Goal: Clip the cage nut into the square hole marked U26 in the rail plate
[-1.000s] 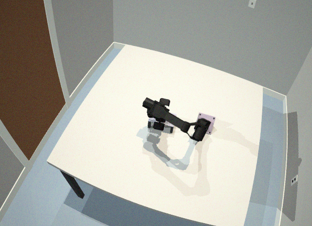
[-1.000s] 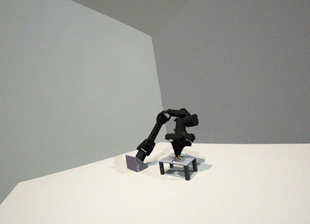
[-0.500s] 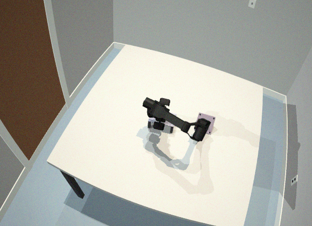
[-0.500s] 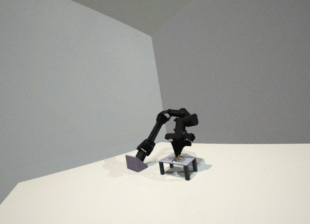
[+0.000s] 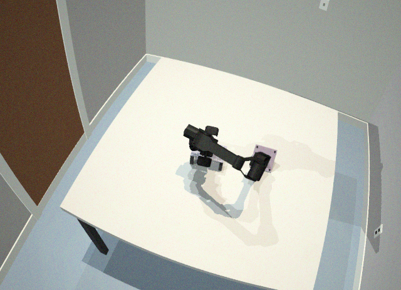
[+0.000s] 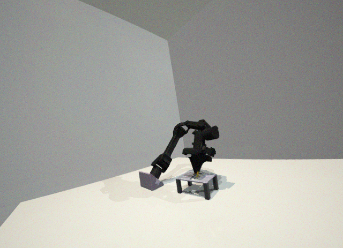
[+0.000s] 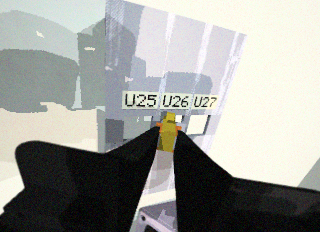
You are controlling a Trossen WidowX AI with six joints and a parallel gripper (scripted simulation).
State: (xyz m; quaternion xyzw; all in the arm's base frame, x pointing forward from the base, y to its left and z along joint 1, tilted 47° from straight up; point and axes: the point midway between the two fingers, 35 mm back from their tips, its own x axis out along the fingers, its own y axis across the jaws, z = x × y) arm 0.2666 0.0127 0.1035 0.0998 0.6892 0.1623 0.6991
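Now: gripper tip 10 mm above the yellow cage nut.
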